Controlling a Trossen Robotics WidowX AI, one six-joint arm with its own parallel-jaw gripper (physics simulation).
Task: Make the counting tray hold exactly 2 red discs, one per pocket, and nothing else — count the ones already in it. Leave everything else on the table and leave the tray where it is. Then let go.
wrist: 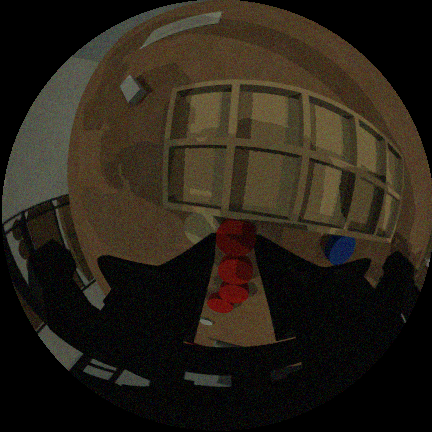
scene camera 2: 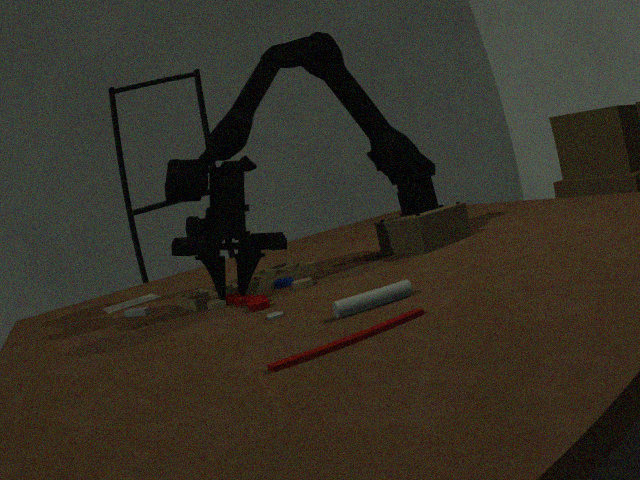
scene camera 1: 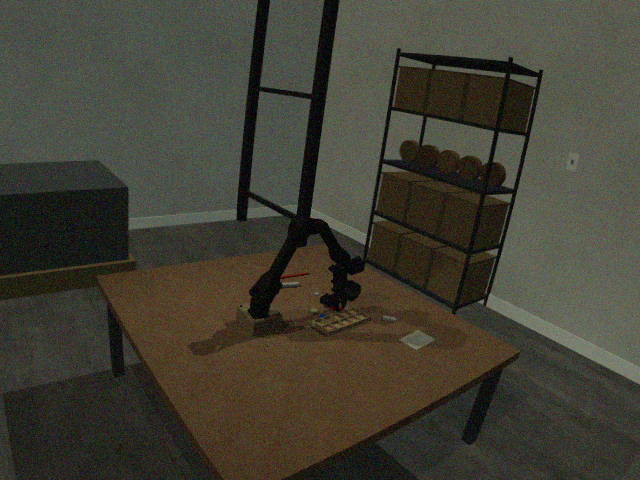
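The tan counting tray (scene camera 1: 348, 326) (wrist: 234, 110) lies flat; its pockets in the wrist view hold no discs. My gripper (scene camera 1: 338, 308) (scene camera 2: 232, 297) (wrist: 234, 238) points down at the tray's long side and is shut on a red disc, whose face (wrist: 237, 239) fills the gap between the fingertips, low at the table just outside the tray. More red discs (wrist: 235, 270) (scene camera 2: 258, 303) lie in a row behind it, partly overlapping in view. A cream disc (wrist: 198, 226) (scene camera 2: 216, 304) is beside the left fingertip. A blue disc (wrist: 341, 249) (scene camera 2: 283, 282) lies near the tray.
Another cream disc (scene camera 2: 302, 282) lies near the blue one. A small white piece (scene camera 2: 275, 315) (wrist: 206, 321), a white cylinder (scene camera 2: 372, 298) and a red rod (scene camera 2: 346, 342) lie on the table. Past the tray are a pale block (scene camera 1: 389, 318) (wrist: 132, 90) and a flat pale square (scene camera 1: 416, 339).
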